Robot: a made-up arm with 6 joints.
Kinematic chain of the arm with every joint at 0, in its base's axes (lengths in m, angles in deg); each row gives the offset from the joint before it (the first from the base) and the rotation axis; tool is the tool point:
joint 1: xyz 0 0 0.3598 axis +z
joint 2: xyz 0.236 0 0 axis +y
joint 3: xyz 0 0 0.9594 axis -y
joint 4: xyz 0 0 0.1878 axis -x
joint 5: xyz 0.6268 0 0 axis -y
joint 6: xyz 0.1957 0 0 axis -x
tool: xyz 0 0 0
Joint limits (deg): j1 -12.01..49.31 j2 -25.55..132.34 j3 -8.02..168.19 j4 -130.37..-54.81 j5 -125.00..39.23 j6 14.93..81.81
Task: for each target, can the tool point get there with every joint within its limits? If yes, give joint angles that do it. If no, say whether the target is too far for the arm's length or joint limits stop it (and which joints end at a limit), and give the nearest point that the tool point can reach.
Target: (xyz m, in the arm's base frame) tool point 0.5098 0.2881 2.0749
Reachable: yes | joints 17.94 16.69 90.43 -78.13 -37.68 24.16
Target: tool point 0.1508 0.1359 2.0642
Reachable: yes | joints -7.09 -2.36 82.11 -71.10 -56.00 33.52
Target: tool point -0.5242 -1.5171 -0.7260
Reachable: no: joint limits stop it (at a limit: joint 1, joint 2, joint 3, joint 5) | nearest point 0.4048 -0.2051 -0.8951 | short by 1.616 m
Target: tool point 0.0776 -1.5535 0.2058
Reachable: no: joint limits stop it (at a limit: joint 1, joint 2, joint 3, joint 5) | nearest point -0.4881 -0.7348 0.8011 | short by 1.160 m
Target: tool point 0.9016 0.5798 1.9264
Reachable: yes | joints 28.96 36.29 91.62 -122.41 -25.37 27.49
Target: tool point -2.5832 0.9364 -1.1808
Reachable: no: too far | nearest point -0.8614 0.2550 0.7951 | short by 2.708 m
